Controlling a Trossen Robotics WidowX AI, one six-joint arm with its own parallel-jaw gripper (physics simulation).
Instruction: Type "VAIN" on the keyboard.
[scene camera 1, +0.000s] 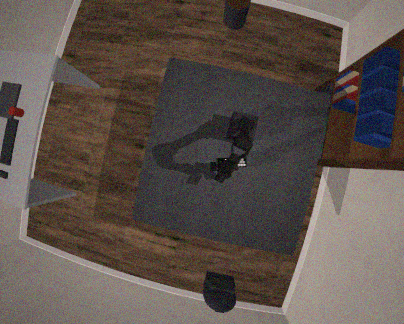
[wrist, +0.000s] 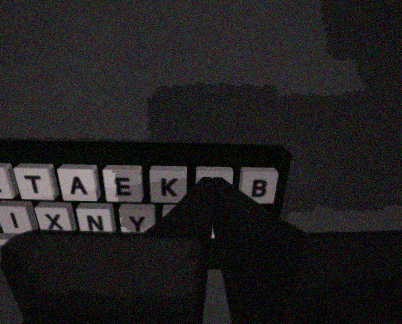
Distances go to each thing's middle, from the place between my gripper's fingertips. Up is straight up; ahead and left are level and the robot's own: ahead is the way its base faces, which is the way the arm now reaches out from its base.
Right now my hand is 50 mm to the right of the black keyboard (wrist: 140, 182), 50 mm past it and 10 mm above it.
